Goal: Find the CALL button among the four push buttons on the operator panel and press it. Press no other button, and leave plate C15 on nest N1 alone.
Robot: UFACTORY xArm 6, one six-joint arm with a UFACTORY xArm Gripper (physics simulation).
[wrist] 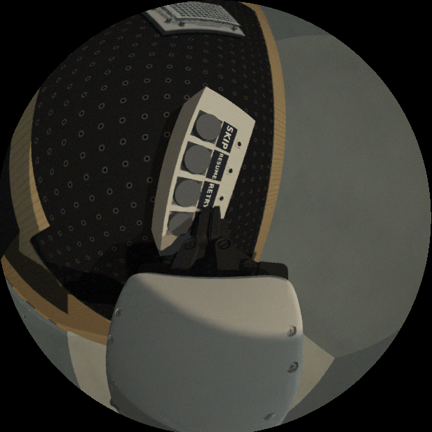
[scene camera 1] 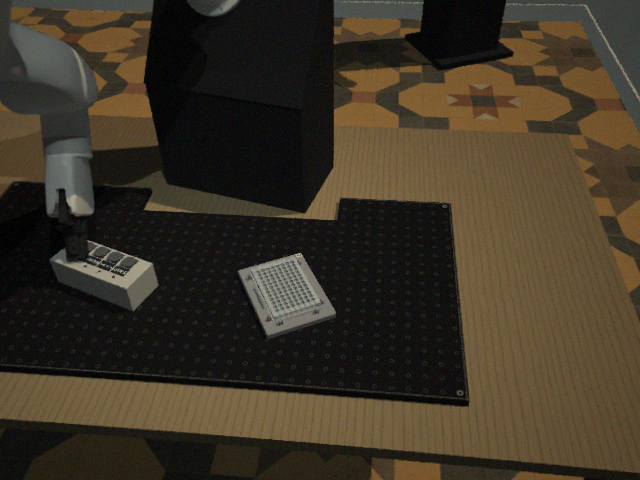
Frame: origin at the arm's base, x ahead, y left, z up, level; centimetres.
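Seen in the pictures: gripper, fingertip midpoint: [scene camera 1: 78,258].
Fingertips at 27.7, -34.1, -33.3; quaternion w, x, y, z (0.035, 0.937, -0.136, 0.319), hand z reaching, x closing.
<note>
Pixels of each thing's top centre, then the offset from my fingertips to it, as dx, dy, dz. Level surfaces: height alone.
- cream operator panel, top centre: [scene camera 1: 100,260] +1.5, +3.5, -0.2
- Plate C15, top centre: [scene camera 1: 284,285] +15.4, +31.9, -3.2
- nest N1, top centre: [scene camera 1: 284,286] +15.4, +31.9, -3.6
- black perforated board, surface height: dz -5.8
- wooden table, surface height: dz -7.1
The cream operator panel [scene camera 1: 95,286] [wrist: 235,111] carries four round grey buttons. In the wrist view the SKIP button [wrist: 207,126], RESUME button [wrist: 198,159] and RETRY button [wrist: 188,192] show with their labels. The CALL button [wrist: 178,223] is the end one beyond RETRY, partly shaded; the fingers hide its label. My gripper [scene camera 1: 76,256] [wrist: 213,217] is shut and empty. Its fingertips are over the label side of the panel's CALL end, beside the button; whether they touch the panel is unclear. Plate C15 [scene camera 1: 286,288] [wrist: 202,11] sits on nest N1 [scene camera 1: 300,327] [wrist: 236,32].
The panel and nest stand on a black perforated board [scene camera 1: 392,310] [wrist: 120,100] on a wooden table [scene camera 1: 527,258]. A tall black block [scene camera 1: 232,139] stands behind the board. Another dark stand [scene camera 1: 460,36] is on the tiled floor at the back.
</note>
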